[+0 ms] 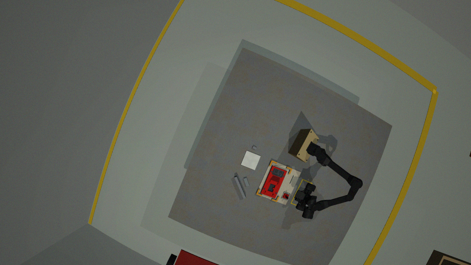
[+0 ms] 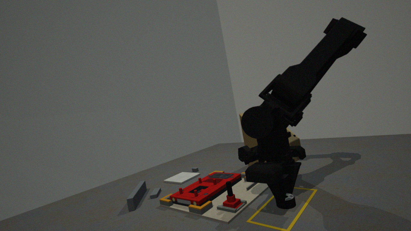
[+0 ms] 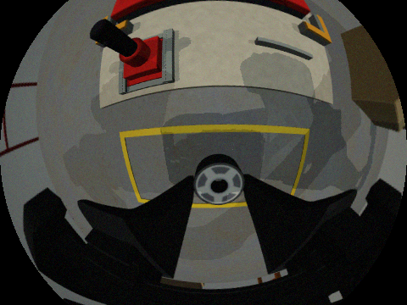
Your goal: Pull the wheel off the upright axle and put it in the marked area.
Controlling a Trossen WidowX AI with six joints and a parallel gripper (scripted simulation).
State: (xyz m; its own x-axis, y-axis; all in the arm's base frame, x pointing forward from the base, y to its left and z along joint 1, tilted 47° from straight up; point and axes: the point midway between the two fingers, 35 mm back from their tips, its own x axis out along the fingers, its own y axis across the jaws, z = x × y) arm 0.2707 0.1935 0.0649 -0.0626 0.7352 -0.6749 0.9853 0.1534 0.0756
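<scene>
The wheel is right at my gripper tip. Round my gripper tip: white plate: 43 cm to the right, 1 cm below, 1 cm behind.
</scene>
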